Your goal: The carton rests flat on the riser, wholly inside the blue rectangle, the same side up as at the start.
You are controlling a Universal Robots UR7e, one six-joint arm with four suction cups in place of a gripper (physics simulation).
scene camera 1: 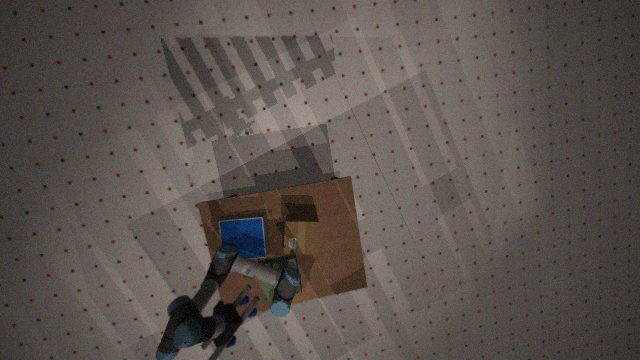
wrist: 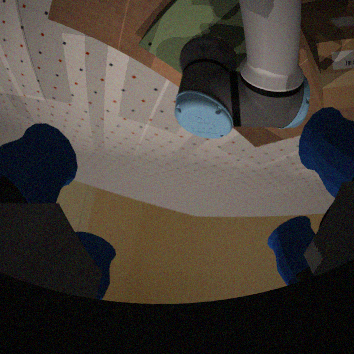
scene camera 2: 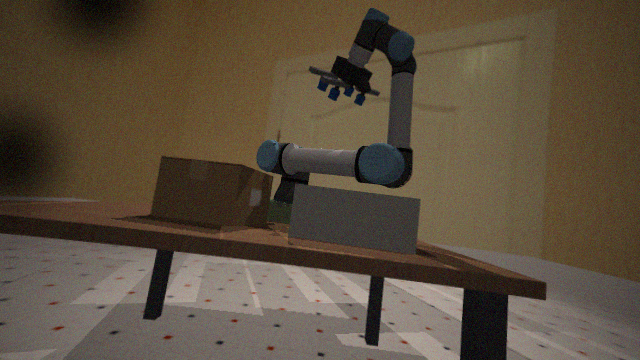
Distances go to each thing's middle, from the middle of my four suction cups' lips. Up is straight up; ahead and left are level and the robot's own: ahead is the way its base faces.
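Measured from my suction cup, the grey riser point(scene camera 2: 386, 222) is 30 mm to the left of it and 240 mm ahead of it, and it lies 440 mm below it. The brown carton point(scene camera 2: 227, 194) sits 150 mm ahead of my suction cup and 340 mm to the right of it, at 430 mm below it.
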